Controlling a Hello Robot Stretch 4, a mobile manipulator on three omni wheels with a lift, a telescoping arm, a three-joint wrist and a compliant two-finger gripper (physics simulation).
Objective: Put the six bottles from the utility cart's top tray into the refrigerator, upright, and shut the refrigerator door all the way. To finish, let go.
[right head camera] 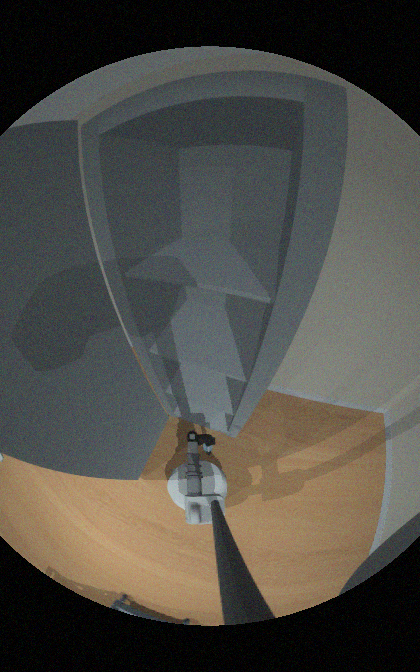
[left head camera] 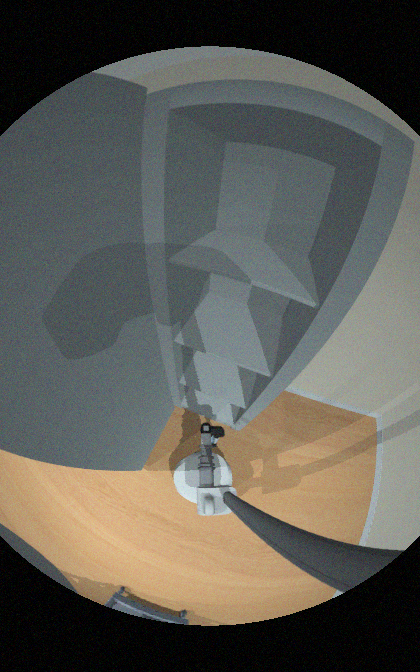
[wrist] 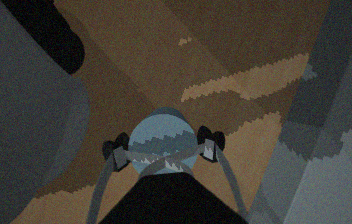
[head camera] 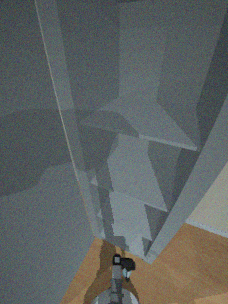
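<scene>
The refrigerator stands open ahead, with pale shelves inside. Its door is swung wide to the left. My gripper is low in front of the refrigerator. In the wrist view its two pads stand against opposite sides of a light-blue bottle, seen from its round end; the gripper is shut on it. Part of the bottle also shows small in the head view. How upright it is cannot be told. No bottles show on the visible shelf parts.
My round base stands on the wood floor. A pale wall rises at the right. A small grey framed piece, possibly the cart, shows at the bottom edge of the left head view.
</scene>
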